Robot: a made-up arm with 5 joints.
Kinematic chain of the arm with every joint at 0, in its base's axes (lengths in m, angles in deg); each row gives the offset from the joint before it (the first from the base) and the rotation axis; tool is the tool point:
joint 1: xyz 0 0 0.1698 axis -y
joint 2: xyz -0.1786 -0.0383 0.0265 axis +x
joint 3: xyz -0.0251 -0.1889 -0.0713 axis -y
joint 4: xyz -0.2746 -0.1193 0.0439 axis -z
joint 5: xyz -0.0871 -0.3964 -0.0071 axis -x
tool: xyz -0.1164 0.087 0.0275
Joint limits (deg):
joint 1: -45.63..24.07
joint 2: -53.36..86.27
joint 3: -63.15..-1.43
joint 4: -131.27..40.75
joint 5: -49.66..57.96
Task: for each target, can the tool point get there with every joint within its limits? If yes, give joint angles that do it. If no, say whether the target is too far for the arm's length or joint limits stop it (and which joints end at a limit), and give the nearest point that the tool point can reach.
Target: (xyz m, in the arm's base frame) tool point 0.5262 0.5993 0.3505
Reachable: no: joint limits stop it (at a limit: joint 1, joint 2, joint 3, joint 4, joint 5) | nearest point 0.0500 0.0805 -0.0321 | short by 0.801 m
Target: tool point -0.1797 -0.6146 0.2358
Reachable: yes | joints -32.81 8.84 -12.80 -76.93 -21.04
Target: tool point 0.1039 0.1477 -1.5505
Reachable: no: too far | nearest point -0.1969 0.0024 -0.6511 | short by 0.959 m
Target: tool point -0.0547 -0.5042 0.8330
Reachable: yes | joints -31.14 -34.70 -45.50 -30.80 23.77
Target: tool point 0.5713 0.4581 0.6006
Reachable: no: joint limits stop it (at a limit: joint 1, joint 2, joint 3, joint 4, joint 5) | nearest point 0.2453 0.1561 0.9636 | short by 0.574 m
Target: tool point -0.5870 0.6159 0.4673
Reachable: no: joint limits stop it (at a limit: joint 1, joint 2, joint 3, joint 4) | nearest point -0.6553 0.1449 0.6292 | short by 0.503 m
